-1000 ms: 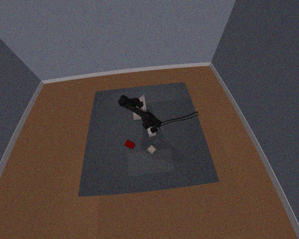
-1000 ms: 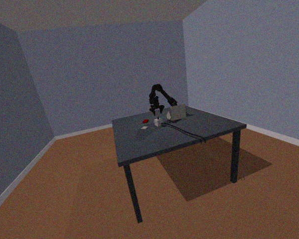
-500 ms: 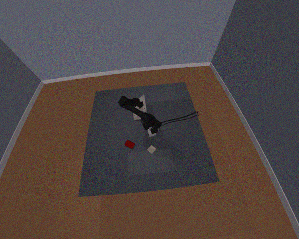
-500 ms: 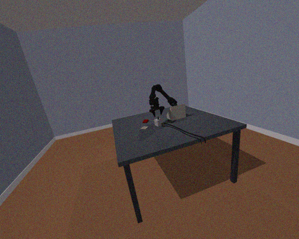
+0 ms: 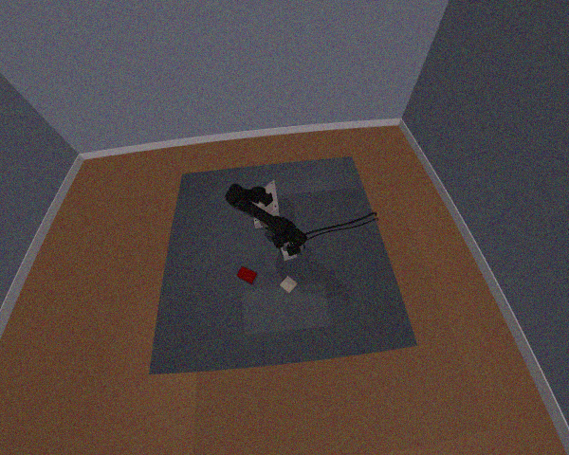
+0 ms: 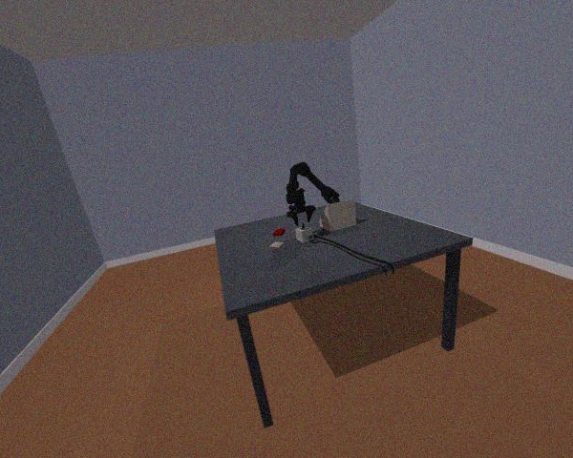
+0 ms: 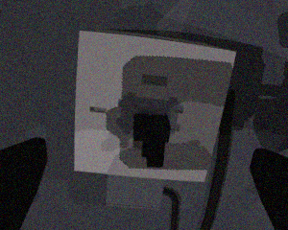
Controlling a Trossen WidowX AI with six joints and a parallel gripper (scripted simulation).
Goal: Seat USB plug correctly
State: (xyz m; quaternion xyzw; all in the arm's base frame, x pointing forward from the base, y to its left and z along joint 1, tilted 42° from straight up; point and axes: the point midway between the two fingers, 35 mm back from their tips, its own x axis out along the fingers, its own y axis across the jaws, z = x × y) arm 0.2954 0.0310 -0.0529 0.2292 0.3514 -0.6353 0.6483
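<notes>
My gripper tip is now 2 cm above the dark USB plug. Also, from my gripper tip: red block (8 cm ahead, 26 cm to the right, 10 cm below); white block (18 cm ahead, 4 cm to the right, 10 cm below).
</notes>
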